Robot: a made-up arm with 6 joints. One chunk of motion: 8 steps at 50 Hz.
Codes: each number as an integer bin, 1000 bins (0 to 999) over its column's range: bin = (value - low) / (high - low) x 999, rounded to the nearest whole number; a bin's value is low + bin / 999 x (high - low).
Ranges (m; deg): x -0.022..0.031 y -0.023..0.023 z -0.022..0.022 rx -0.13..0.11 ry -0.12..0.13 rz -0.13..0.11
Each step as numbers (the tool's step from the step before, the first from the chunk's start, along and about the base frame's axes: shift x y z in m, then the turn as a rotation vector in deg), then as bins.
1 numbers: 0.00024 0.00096 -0.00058 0.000 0.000 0.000
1 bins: 419 520 486 541 480 541
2 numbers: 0.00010 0.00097 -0.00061 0.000 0.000 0.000
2 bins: 417 521 486 541 480 541
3 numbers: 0.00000 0.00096 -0.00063 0.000 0.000 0.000
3 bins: 415 520 485 541 480 541
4 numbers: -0.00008 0.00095 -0.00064 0.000 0.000 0.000
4 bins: 413 520 485 541 480 541
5 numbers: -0.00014 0.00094 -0.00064 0.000 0.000 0.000
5 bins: 412 520 485 541 480 541
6 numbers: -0.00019 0.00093 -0.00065 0.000 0.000 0.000
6 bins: 411 520 485 541 480 541
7 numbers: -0.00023 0.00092 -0.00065 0.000 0.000 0.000
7 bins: 410 519 485 541 480 541
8 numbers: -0.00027 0.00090 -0.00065 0.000 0.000 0.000
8 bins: 410 519 485 541 480 541
